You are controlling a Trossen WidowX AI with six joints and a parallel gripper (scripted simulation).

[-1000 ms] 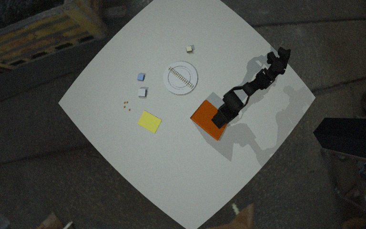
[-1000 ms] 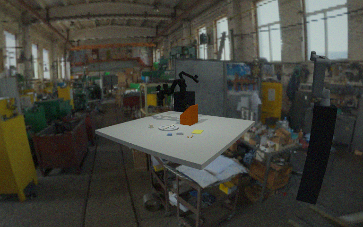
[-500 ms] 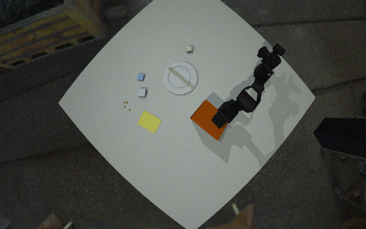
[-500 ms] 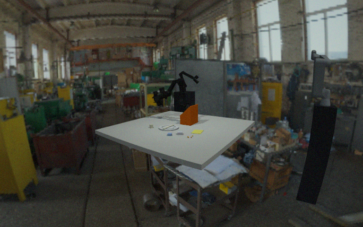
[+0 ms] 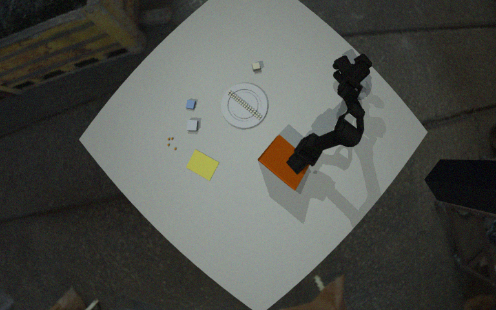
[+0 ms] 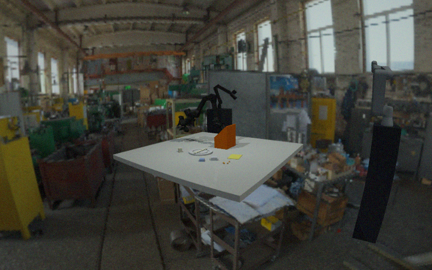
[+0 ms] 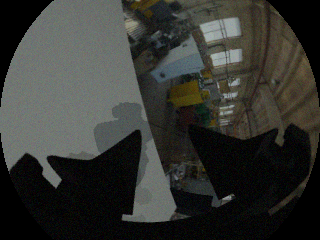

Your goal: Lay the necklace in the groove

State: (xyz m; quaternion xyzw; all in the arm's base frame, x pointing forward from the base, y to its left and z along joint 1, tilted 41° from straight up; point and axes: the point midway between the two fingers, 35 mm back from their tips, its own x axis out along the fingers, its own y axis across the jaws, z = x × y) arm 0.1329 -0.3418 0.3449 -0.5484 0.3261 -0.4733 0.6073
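Right now the cream cube is 330 mm to the left of my gripper tip, 270 mm ahead of it and 120 mm below it. Also, from my gripper tip: blue cube: 660 mm to the left, 340 mm ahead, 130 mm below; yellow pad: 800 mm to the left, 140 mm below, 110 mm ahead.
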